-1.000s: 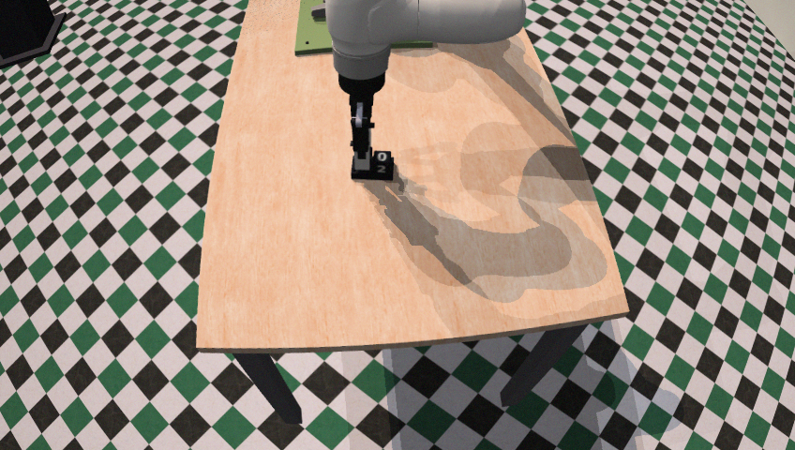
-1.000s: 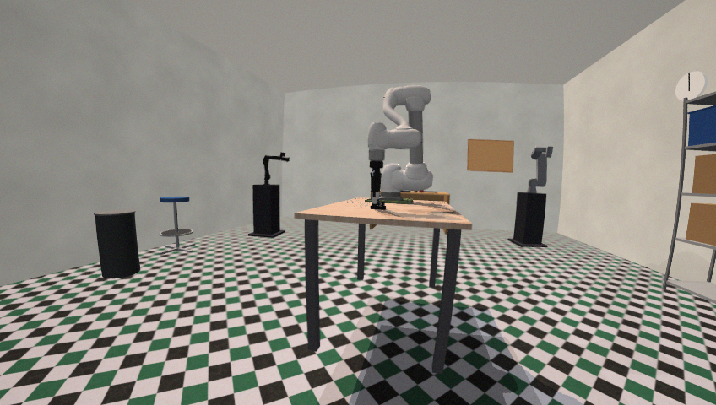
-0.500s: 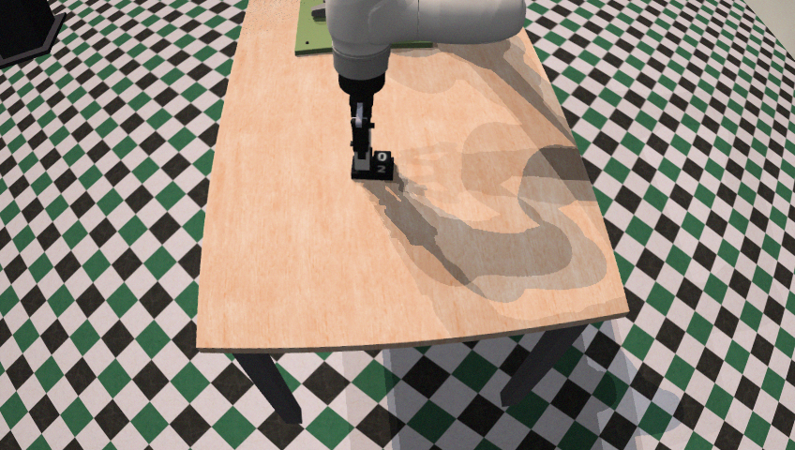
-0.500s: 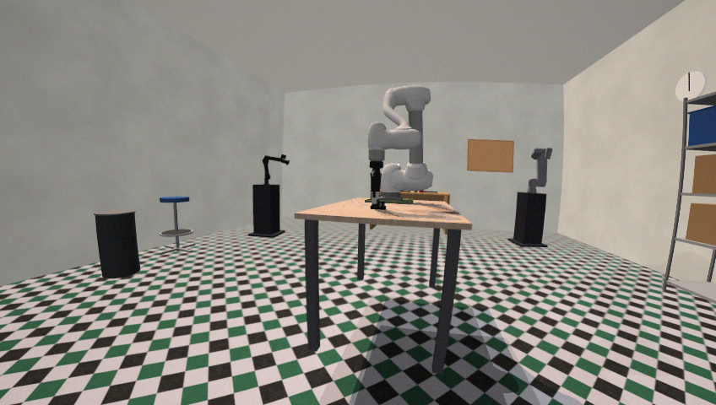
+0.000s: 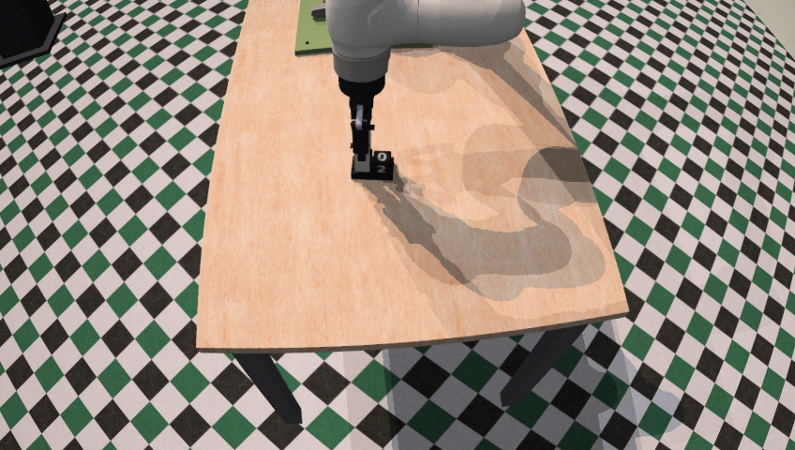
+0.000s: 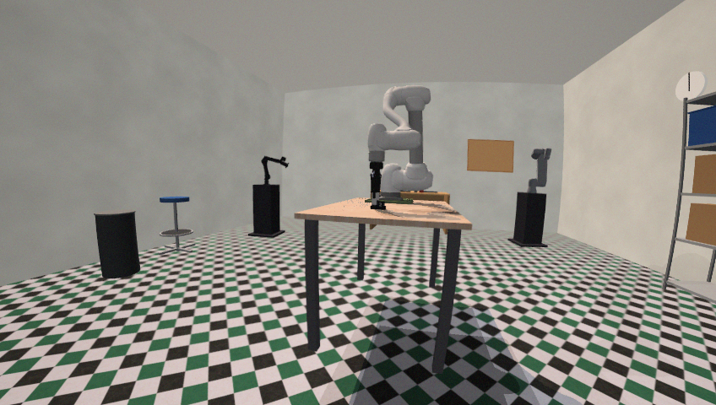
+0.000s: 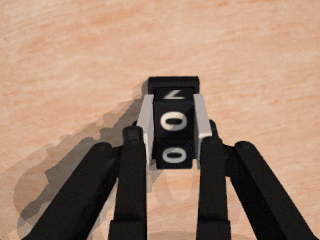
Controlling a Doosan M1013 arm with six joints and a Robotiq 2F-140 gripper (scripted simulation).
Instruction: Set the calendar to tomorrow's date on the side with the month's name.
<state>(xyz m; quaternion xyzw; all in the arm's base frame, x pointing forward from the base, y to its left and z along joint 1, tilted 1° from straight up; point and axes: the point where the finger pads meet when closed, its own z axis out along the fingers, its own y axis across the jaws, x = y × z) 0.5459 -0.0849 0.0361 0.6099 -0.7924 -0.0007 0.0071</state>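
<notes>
Now: the black cube 30 mm to the left of my hand, 30 mm below it and 10 mm ahead of it. The rest, counted from my hand: black tray (50 mm below, 20 mm to the left).
</notes>
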